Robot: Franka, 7 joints.
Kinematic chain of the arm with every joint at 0, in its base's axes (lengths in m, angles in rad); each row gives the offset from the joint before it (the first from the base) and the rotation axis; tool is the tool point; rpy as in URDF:
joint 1: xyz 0 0 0.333 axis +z
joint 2: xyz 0 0 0 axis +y
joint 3: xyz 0 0 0.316 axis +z
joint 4: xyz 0.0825 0 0 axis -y
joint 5: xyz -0.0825 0 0.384 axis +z
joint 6: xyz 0 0 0 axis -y
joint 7: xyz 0.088 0 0 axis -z
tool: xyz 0 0 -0.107 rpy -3.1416 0 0
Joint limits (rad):
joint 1: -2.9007..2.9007
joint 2: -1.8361..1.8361
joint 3: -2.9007..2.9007
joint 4: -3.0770..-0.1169
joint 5: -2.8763..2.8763
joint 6: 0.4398..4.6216
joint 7: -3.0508..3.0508
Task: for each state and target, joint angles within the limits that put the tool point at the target. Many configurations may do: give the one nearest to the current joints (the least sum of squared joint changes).
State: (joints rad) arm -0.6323 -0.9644 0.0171 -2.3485 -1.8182 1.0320 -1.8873
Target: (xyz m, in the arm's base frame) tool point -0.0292 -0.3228 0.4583
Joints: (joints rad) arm -0.8080 -0.6873 -0.3856 -2.7865 -1.6837 1.1026 -1.8873
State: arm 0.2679 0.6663 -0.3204 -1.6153 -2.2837 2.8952 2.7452
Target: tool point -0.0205 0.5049 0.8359
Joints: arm 0.9833 -0.1640 0.4306 -1.4068 -2.2052 3.0989 2.7452
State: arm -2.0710 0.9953 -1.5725 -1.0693 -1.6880 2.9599 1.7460
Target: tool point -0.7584 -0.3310 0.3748
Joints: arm -2.2271 1.3513 -1.4065 -0.8429 -1.6302 2.8251 1.7460
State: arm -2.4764 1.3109 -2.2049 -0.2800 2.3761 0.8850 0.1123
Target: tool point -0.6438 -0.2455 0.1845
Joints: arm -2.7321 1.6363 -2.2285 -0.1445 2.3113 0.7025 0.1123
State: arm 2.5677 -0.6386 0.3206 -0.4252 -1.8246 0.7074 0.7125
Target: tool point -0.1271 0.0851 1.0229
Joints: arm 2.6457 -0.1852 0.4544 -0.7240 -1.7114 0.6801 0.7125
